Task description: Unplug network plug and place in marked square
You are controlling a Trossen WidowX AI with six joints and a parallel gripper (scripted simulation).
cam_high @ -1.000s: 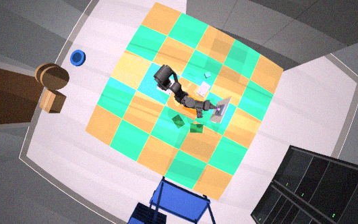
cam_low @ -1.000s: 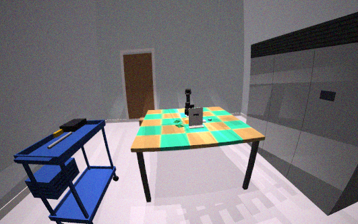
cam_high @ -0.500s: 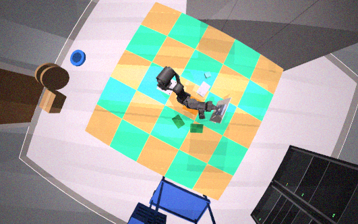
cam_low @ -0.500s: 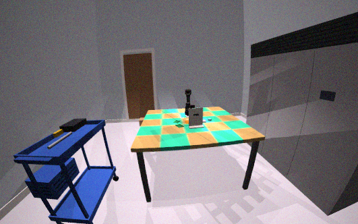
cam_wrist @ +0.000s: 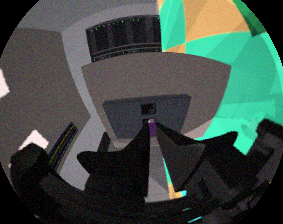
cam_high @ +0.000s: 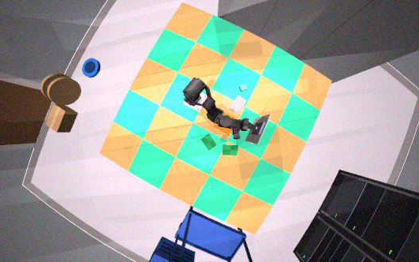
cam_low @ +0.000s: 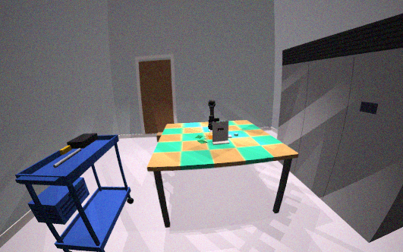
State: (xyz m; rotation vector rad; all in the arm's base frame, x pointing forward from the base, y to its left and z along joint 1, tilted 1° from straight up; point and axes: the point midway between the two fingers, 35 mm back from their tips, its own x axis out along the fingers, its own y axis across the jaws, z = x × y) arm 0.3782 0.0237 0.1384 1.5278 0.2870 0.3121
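Right now the grey upright panel is 4 cm below my gripper tip and 2 cm ahead of it. The rest, counted from my gripper tip: network plug: 1 cm ahead.
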